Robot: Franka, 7 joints.
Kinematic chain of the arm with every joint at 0, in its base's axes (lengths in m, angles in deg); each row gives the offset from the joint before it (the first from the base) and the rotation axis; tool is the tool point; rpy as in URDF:
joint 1: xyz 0 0 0.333 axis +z
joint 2: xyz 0 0 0 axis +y
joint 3: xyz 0 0 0.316 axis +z
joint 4: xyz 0.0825 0 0 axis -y
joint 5: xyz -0.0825 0 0.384 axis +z
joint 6: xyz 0 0 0 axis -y
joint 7: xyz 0.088 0 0 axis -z
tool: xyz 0 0 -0.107 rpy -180 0 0
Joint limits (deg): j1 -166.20..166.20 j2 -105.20..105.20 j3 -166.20..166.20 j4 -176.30..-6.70 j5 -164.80..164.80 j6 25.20..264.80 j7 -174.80..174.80
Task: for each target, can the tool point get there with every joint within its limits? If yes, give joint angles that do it. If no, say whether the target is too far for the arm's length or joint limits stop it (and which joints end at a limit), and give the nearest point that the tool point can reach.
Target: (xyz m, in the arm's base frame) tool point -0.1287 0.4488 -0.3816
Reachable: no: joint limits stop it (at a limit: joint 2) | nearest point -0.1243 0.4335 -0.3336 | short by 0.051 m
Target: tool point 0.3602 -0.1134 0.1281
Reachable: yes | joints 96.35 -36.60 -117.05 -148.12 -87.54 114.51 6.38
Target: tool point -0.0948 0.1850 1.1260
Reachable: yes | joints -129.25 -39.50 -26.29 -58.65 -69.23 151.31 44.46
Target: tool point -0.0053 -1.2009 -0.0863
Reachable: no: too far | nearest point -0.0036 -0.8099 0.0502 | short by 0.414 m
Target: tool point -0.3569 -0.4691 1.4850
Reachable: no: too far | nearest point -0.2366 -0.3110 1.0967 | short by 0.436 m
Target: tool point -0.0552 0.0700 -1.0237
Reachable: no: too far | nearest point -0.1226 0.1555 -0.3539 | short by 0.679 m
